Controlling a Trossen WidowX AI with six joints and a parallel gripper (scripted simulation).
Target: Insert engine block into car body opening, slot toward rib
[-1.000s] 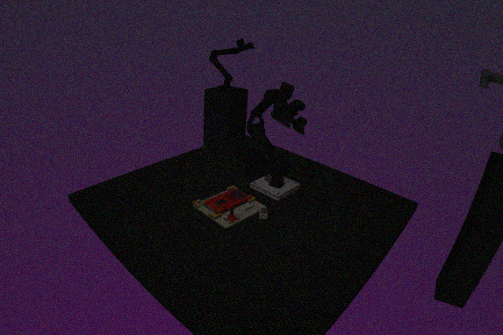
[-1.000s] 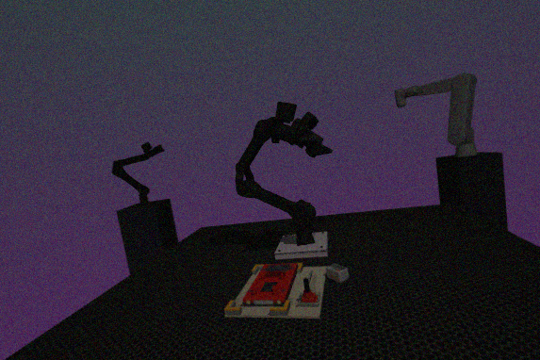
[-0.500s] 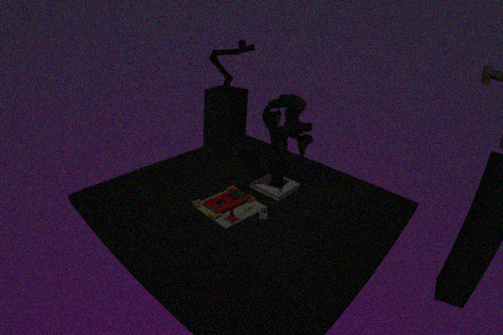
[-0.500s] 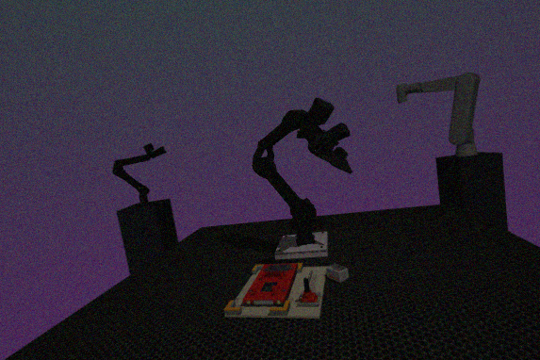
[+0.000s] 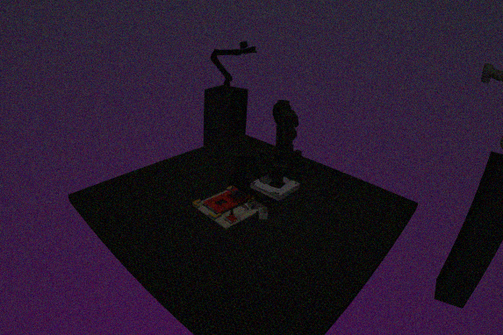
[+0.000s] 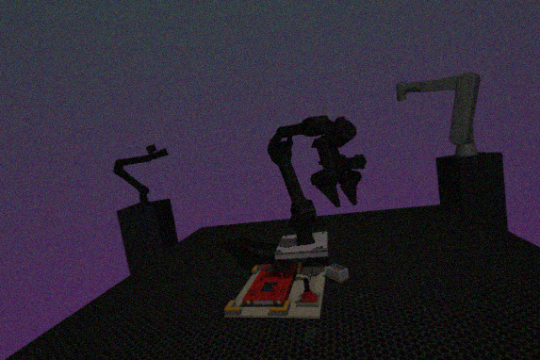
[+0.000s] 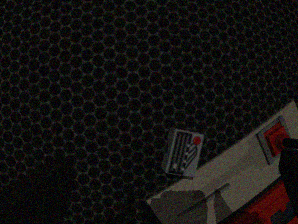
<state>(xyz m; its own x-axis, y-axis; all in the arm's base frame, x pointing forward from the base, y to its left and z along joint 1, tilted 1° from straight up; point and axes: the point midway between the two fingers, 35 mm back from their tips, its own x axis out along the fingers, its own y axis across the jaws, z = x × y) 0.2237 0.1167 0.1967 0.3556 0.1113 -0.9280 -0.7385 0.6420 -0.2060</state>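
Right now the engine block is 180 mm below my gripper tip, 50 mm to the right of it and 20 mm ahead of it.
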